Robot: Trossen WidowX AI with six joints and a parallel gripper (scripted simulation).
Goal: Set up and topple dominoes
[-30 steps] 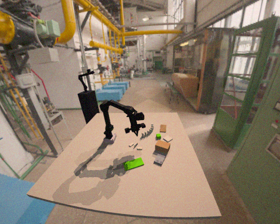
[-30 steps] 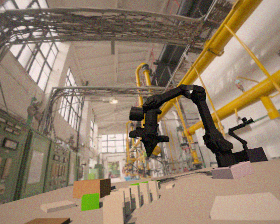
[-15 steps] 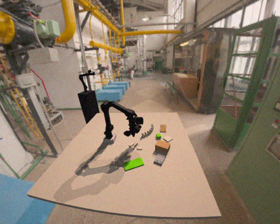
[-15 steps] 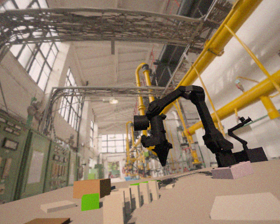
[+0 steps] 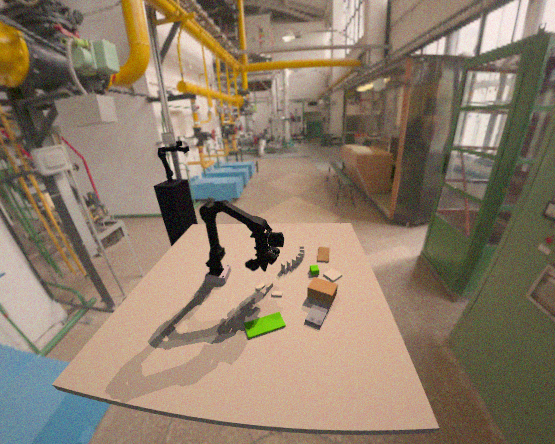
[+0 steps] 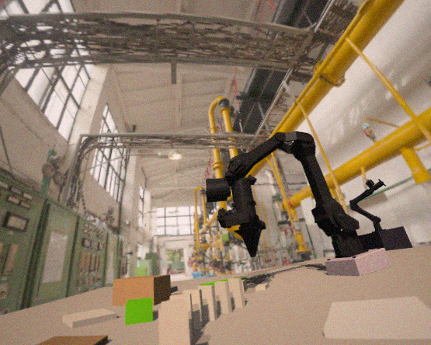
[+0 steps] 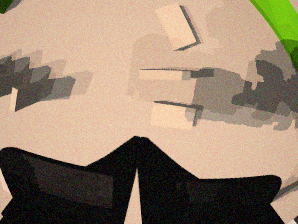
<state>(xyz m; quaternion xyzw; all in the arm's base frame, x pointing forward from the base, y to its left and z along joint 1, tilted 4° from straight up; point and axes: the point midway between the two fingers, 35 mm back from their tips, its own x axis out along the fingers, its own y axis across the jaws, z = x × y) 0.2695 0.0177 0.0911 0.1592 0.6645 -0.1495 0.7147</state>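
Right now my gripper tip is 250 mm to the left of the flat green block, 80 mm short of it and 80 mm above it. Also, from my gripper tip: white tile 290 mm to the left, 80 mm below, 70 mm behind; green cube 230 mm ahead, 140 mm to the left, 70 mm below; brown box 290 mm ahead, 50 mm below, 20 mm to the right.
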